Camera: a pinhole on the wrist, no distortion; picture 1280 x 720 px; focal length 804.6 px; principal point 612.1 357.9 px. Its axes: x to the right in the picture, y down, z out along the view. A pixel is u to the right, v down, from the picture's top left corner.
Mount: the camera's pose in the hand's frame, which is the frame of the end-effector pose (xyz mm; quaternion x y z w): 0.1 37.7 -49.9 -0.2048 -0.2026 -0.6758 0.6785
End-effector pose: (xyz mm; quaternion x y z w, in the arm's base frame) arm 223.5 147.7 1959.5 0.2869 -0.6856 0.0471 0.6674
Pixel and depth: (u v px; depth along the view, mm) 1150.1 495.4 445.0
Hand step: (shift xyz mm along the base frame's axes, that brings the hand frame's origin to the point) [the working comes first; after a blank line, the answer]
In the camera's frame: 297.6 76.0 445.0

-442.6 -213.7 34.2
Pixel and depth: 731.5 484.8 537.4
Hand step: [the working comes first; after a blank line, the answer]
In the camera's frame: 79.7 84.8 537.4

-510.0 -3.7 120.3
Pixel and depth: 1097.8 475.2 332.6
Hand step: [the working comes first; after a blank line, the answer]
In the camera's frame: 200.8 48.5 332.6

-322.0 -123.1 29.0
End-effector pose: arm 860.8 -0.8 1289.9 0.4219 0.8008 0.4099 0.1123
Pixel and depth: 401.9 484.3 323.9
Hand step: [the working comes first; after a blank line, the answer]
In the camera's frame: -84.6 50.9 323.9

227.1 225.1 113.5
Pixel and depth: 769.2 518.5 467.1
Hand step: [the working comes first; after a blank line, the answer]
In the camera's frame: 91.2 93.2 467.1

274.5 359.2 -68.1
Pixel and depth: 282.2 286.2 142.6
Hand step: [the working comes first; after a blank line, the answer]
In the camera's frame: -58.5 -12.7 142.6

123.5 61.8 98.4
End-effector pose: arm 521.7 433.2 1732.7 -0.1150 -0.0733 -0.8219 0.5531
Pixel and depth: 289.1 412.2 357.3
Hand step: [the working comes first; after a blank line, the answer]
In the camera's frame: -143.4 24.1 357.3

337.8 -113.6 166.7
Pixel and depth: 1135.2 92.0 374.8
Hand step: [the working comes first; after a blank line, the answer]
In the camera's frame: 243.7 -123.9 374.8

124.9 191.9 349.6
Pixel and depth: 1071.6 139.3 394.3
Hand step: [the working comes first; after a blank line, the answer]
In the camera's frame: 225.2 -107.1 394.3

143.8 168.6 359.7
